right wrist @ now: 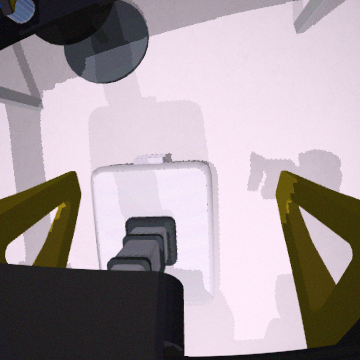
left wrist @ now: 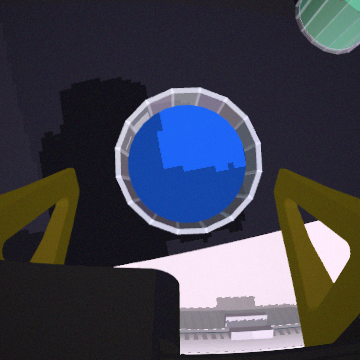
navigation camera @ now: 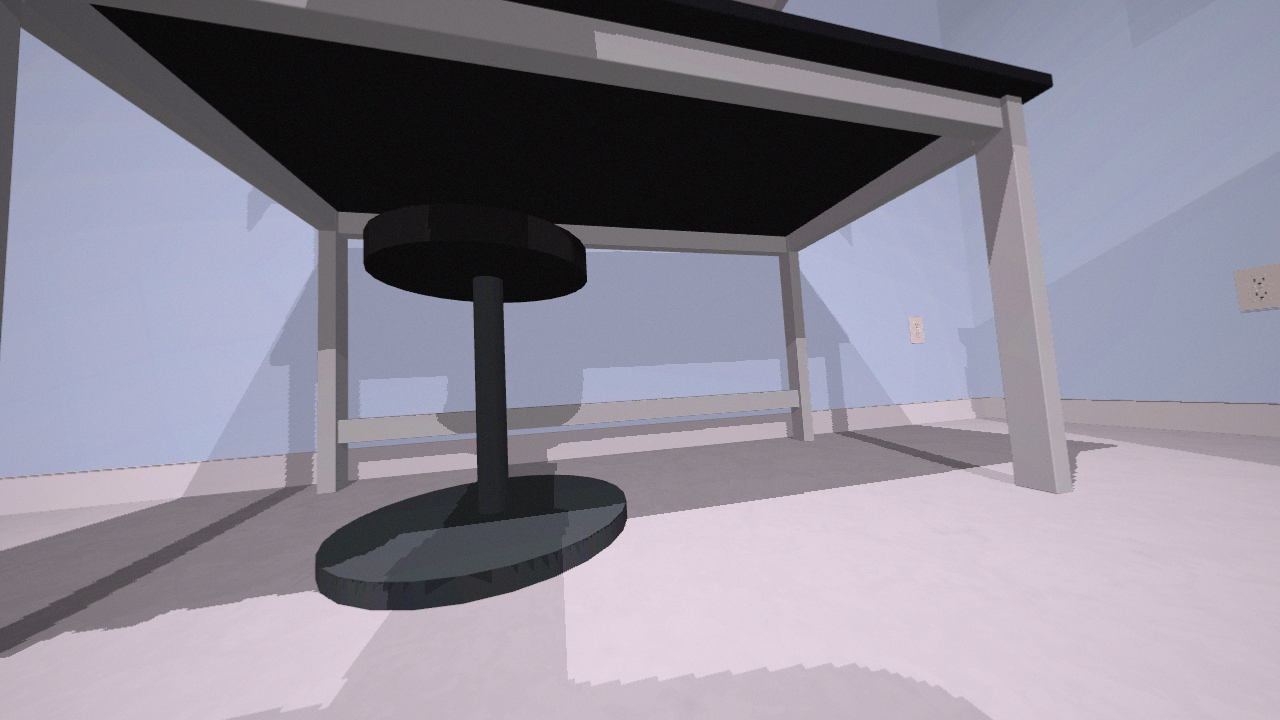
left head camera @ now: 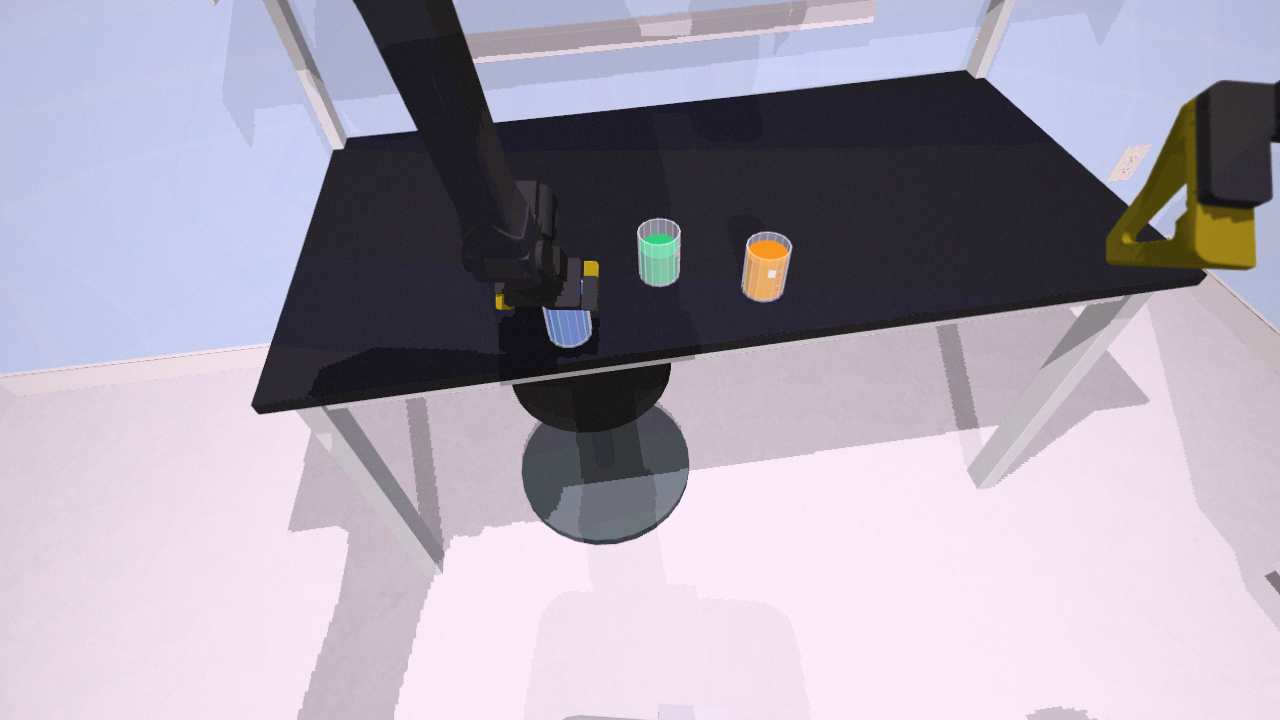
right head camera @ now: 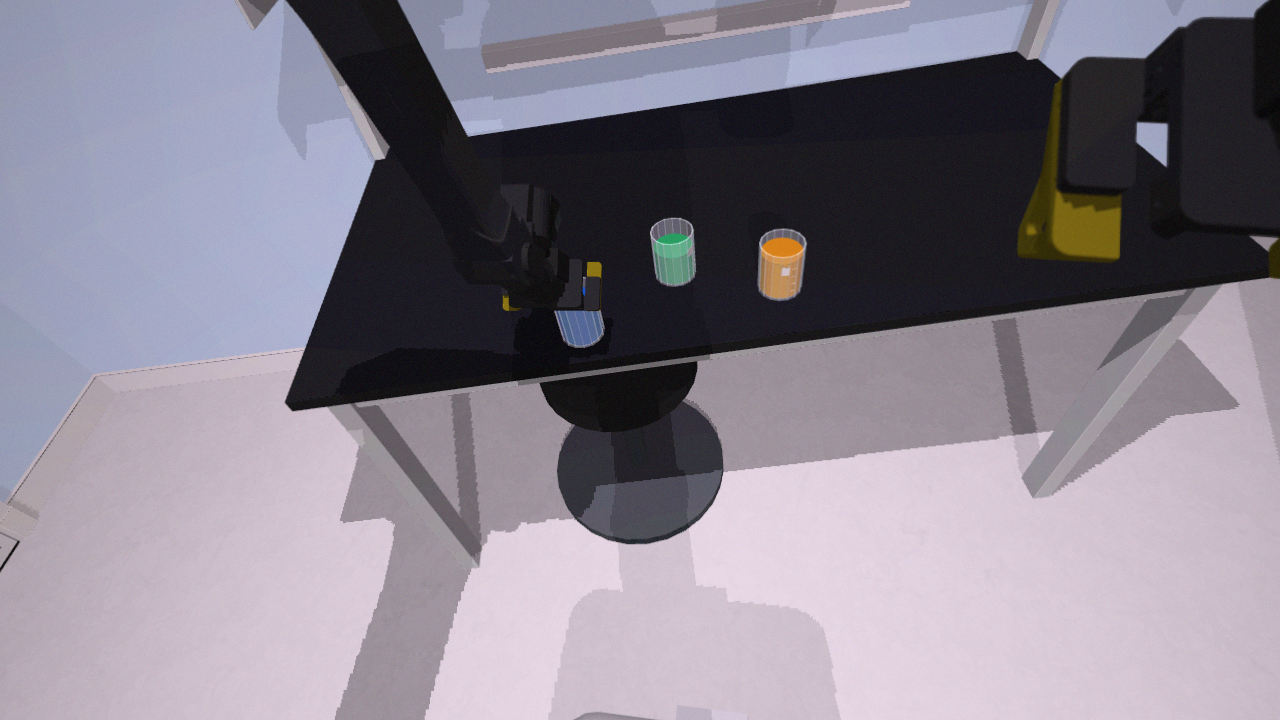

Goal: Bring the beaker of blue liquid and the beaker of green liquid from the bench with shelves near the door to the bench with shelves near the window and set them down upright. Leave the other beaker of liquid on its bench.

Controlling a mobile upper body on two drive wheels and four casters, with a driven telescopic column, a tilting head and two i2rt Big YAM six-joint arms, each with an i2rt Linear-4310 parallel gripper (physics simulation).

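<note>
The blue beaker [left head camera: 568, 326] [right head camera: 580, 327] [left wrist: 187, 162] stands upright near the front edge of the black bench [left head camera: 859, 197] [right head camera: 895, 179]. My left gripper [left head camera: 547, 291] [right head camera: 553, 291] [left wrist: 176, 179] is open above it; in the left wrist view the beaker shows between and slightly beyond the fingertips, touching neither. The gripper hides its top in the head views. The green beaker [left head camera: 658, 255] [right head camera: 673, 255] [left wrist: 335, 25] stands upright to its right, farther back. The orange beaker [left head camera: 766, 268] [right head camera: 781, 266] stands right of the green one. My right gripper [right wrist: 178, 181] is open and empty, off the bench's right side.
A round stool [left head camera: 605, 483] [right head camera: 640, 483] [right wrist: 106, 50] [navigation camera: 474, 250] stands partly under the bench's front edge. Grey bench legs [left head camera: 1056, 394] [navigation camera: 1024, 313] reach the floor. Upright posts [left head camera: 308, 76] rise from the bench's back corners. The robot's white base [right wrist: 150, 192] shows in the right wrist view.
</note>
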